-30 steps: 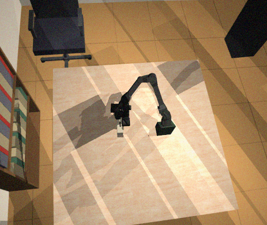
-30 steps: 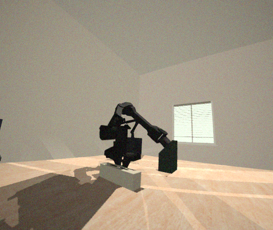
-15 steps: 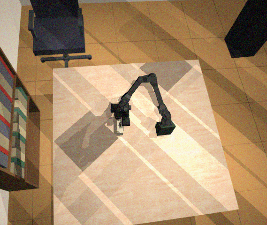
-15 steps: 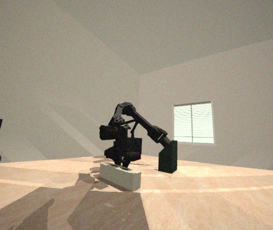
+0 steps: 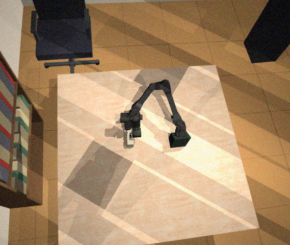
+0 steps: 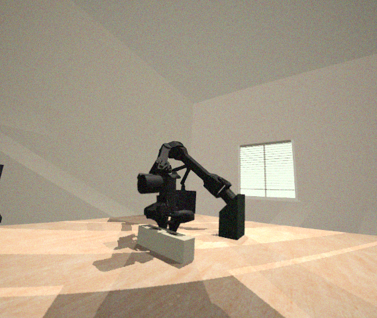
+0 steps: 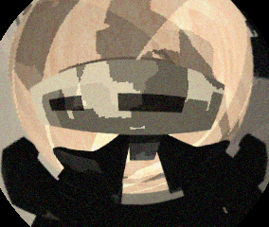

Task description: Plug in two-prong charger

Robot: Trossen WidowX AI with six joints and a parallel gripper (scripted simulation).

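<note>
My gripper tip is 20 mm short of the dark charger and 10 mm below it.
</note>
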